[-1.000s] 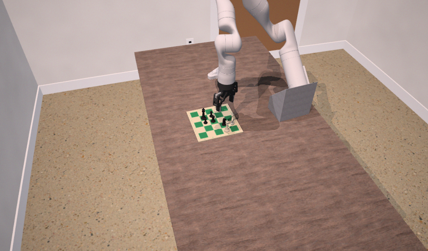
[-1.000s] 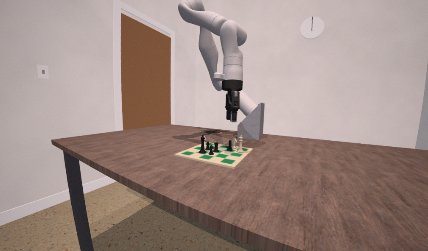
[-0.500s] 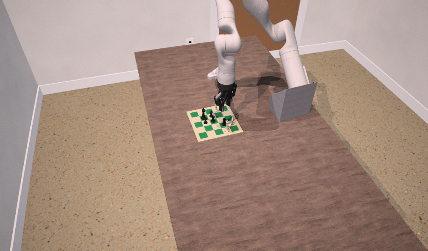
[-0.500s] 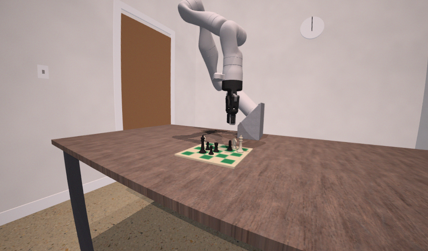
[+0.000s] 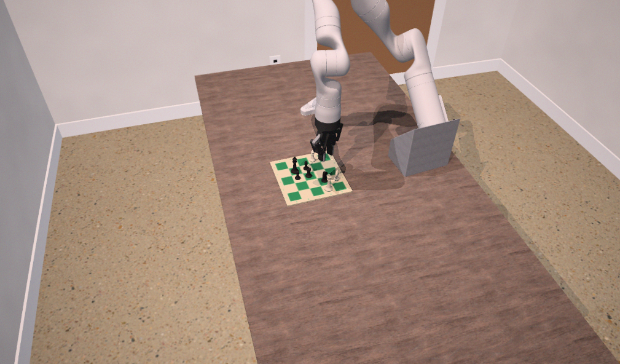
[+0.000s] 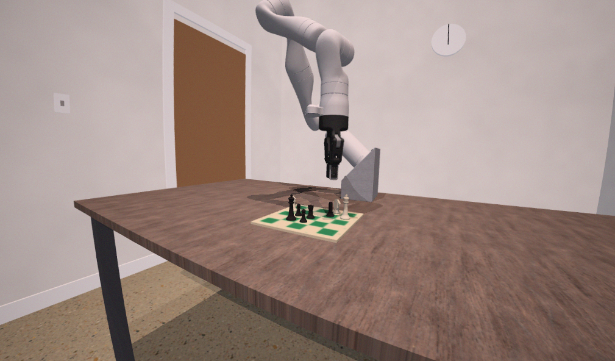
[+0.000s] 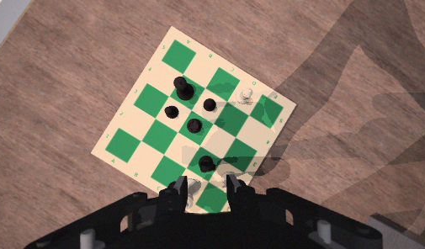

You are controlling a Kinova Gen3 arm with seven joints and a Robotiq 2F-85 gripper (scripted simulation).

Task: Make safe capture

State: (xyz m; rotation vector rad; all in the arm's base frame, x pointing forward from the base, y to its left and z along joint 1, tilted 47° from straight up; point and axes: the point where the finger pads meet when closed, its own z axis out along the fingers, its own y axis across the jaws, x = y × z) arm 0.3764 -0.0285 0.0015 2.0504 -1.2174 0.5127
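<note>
My hand is 4 cm short of the cream chessboard, 4 cm to the left of it and 12 cm above it. Round my hand: white pawn: 11 cm to the right, 10 cm below; then black king: 8 cm ahead, 8 cm to the right, 9 cm below.
</note>
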